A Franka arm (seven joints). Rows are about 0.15 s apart.
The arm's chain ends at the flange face. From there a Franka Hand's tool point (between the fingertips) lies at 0.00 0.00 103.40 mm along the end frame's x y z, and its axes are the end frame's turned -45 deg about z.
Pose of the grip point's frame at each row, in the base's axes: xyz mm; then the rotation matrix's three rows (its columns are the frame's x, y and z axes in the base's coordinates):
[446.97, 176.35, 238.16], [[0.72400, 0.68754, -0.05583], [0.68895, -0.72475, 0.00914], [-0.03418, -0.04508, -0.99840]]
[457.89, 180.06, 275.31], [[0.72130, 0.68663, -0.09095], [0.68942, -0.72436, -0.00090], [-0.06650, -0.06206, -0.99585]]
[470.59, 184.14, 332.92], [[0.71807, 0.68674, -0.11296], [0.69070, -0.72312, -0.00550], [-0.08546, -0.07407, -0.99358]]
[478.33, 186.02, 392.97], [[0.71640, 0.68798, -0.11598], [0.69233, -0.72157, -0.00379], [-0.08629, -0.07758, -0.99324]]
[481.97, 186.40, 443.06], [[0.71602, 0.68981, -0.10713], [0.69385, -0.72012, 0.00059], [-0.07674, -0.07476, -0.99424]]
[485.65, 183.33, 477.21], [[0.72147, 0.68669, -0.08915], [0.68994, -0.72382, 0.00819], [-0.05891, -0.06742, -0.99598]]
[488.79, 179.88, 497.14], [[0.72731, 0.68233, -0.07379], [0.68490, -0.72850, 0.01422], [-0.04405, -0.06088, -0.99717]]
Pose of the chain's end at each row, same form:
[452.74, 175.40, 341.39], [[0.99811, -0.02578, -0.05583], [-0.02531, -0.99964, 0.00914], [-0.05605, -0.00771, -0.99840]]
[467.29, 180.15, 378.28], [[0.99556, -0.02452, -0.09095], [-0.02471, -0.99969, -0.00090], [-0.09091, 0.00314, -0.99585]]
[482.27, 184.71, 435.66], [[0.99335, -0.02215, -0.11296], [-0.02292, -0.99972, -0.00550], [-0.11280, 0.00805, -0.99358]]
[490.32, 186.41, 495.67], [[0.99305, -0.02010, -0.11598], [-0.02068, -0.99978, -0.00379], [-0.11587, 0.00616, -0.99324]]
[493.05, 186.34, 545.86], [[0.99407, -0.01853, -0.10713], [-0.01858, -0.99983, 0.00059], [-0.10713, 0.00140, -0.99424]]
[494.87, 182.48, 580.19], [[0.99572, -0.02459, -0.08915], [-0.02396, -0.99968, 0.00819], [-0.08933, -0.00602, -0.99598]]
[496.42, 178.41, 600.25], [[0.99677, -0.03181, -0.07379], [-0.03083, -0.99942, 0.01422], [-0.07420, -0.01190, -0.99717]]

